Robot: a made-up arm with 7 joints. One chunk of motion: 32 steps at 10 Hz.
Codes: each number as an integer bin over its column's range. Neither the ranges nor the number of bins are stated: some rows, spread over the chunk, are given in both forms.
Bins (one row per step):
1: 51 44 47 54 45 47
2: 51 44 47 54 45 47
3: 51 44 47 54 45 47
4: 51 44 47 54 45 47
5: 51 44 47 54 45 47
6: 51 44 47 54 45 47
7: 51 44 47 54 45 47
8: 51 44 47 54 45 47
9: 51 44 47 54 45 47
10: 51 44 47 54 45 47
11: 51 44 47 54 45 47
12: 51 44 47 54 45 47
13: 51 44 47 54 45 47
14: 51 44 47 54 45 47
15: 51 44 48 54 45 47
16: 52 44 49 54 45 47
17: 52 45 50 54 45 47
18: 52 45 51 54 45 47
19: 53 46 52 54 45 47
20: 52 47 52 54 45 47
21: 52 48 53 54 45 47
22: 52 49 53 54 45 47
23: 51 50 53 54 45 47
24: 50 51 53 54 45 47
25: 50 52 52 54 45 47
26: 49 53 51 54 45 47
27: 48 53 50 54 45 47
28: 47 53 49 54 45 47
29: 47 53 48 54 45 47
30: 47 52 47 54 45 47
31: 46 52 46 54 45 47
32: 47 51 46 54 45 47
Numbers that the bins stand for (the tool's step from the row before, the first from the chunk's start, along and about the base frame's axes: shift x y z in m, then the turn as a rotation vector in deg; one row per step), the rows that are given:
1: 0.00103 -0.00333 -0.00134 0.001 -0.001 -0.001
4: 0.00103 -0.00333 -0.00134 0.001 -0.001 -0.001
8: 0.00103 -0.00333 -0.00134 0.001 -0.001 -0.001
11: 0.00103 -0.00333 -0.00134 0.001 -0.001 -0.001
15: 0.00103 -0.00333 -0.00061 0.001 -0.001 -0.001
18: 0.00172 -0.00264 0.00161 0.001 -0.001 -0.001
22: 0.00172 0.00015 0.00308 0.001 -0.001 -0.001
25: 0.00034 0.00224 0.00234 0.001 -0.001 -0.001
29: -0.00172 0.00294 -0.00061 0.001 -0.001 -0.001
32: -0.00172 0.00155 -0.00208 0.001 -0.001 -0.001
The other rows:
2: 0.00103 -0.00333 -0.00134 0.001 -0.001 -0.001
3: 0.00103 -0.00333 -0.00134 0.001 -0.001 -0.001
5: 0.00103 -0.00333 -0.00134 0.001 -0.001 -0.001
6: 0.00103 -0.00333 -0.00134 0.001 -0.001 -0.001
7: 0.00103 -0.00333 -0.00134 0.001 -0.001 -0.001
9: 0.00103 -0.00333 -0.00134 0.001 -0.001 -0.001
10: 0.00103 -0.00333 -0.00134 0.001 -0.001 -0.001
12: 0.00103 -0.00333 -0.00134 0.001 -0.001 -0.001
13: 0.00103 -0.00333 -0.00134 0.001 -0.001 -0.001
14: 0.00103 -0.00333 -0.00134 0.001 -0.001 -0.001
16: 0.00172 -0.00333 0.00013 0.001 -0.001 -0.001
17: 0.00172 -0.00264 0.00087 0.001 -0.001 -0.001
19: 0.00240 -0.00194 0.00234 0.001 -0.001 -0.001
20: 0.00172 -0.00124 0.00234 0.001 -0.001 -0.001
21: 0.00172 -0.00055 0.00308 0.001 -0.001 -0.001
23: 0.00103 0.00085 0.00308 0.001 -0.001 -0.001
24: 0.00034 0.00155 0.00308 0.001 -0.001 -0.001
26: -0.00034 0.00294 0.00161 0.001 -0.001 -0.001
27: -0.00103 0.00294 0.00087 0.001 -0.001 -0.001
28: -0.00172 0.00294 0.00013 0.001 -0.001 -0.001
30: -0.00172 0.00224 -0.00134 0.001 -0.001 -0.001
31: -0.00240 0.00224 -0.00208 0.001 -0.001 -0.001

